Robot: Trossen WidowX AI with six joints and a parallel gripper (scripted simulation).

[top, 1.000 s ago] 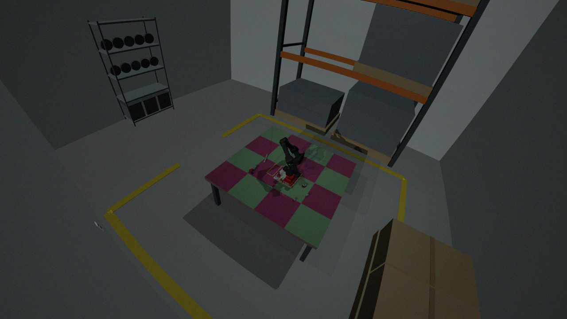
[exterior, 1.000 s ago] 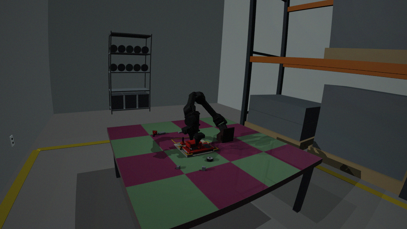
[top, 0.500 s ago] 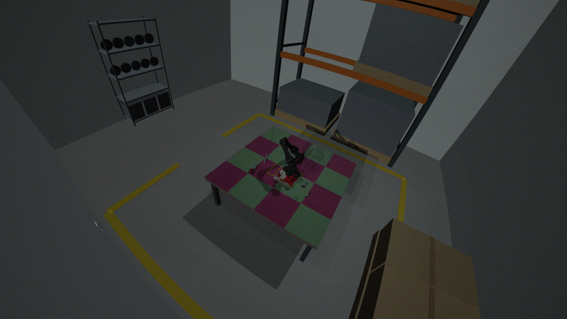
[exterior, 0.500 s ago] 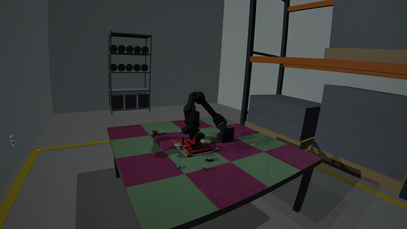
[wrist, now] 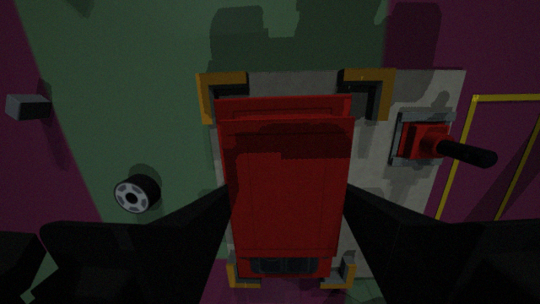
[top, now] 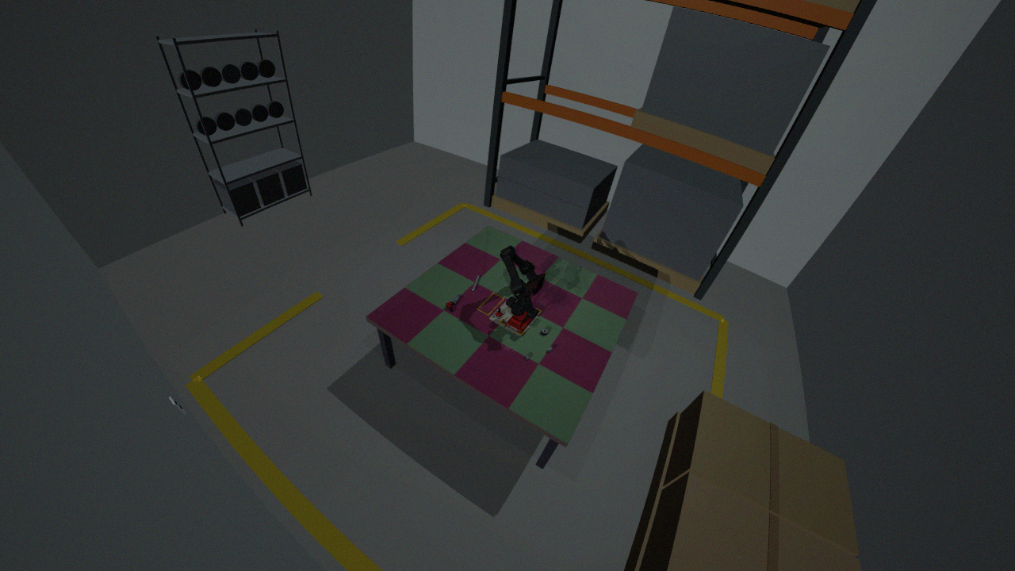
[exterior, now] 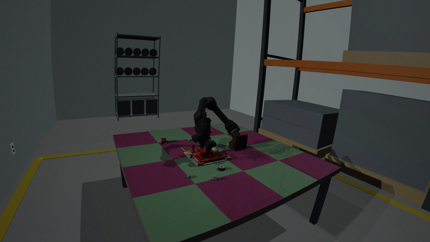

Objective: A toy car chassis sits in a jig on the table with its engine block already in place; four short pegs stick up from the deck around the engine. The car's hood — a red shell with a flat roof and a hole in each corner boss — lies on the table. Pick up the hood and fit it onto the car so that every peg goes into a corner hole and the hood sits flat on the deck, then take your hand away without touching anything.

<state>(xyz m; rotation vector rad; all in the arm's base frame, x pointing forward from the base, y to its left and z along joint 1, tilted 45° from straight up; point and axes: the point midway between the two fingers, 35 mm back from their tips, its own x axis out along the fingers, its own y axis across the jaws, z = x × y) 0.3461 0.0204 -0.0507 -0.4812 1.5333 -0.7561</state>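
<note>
Now: gripper tip 10 mm to the right of the grey engine block and 30 mm above it. Round my gripper tip: red hood 10 mm above; black wheel 10 mm behind, 160 mm to the left, 50 mm below; jig 40 mm behind, 30 mm to the right, 40 mm below.
</note>
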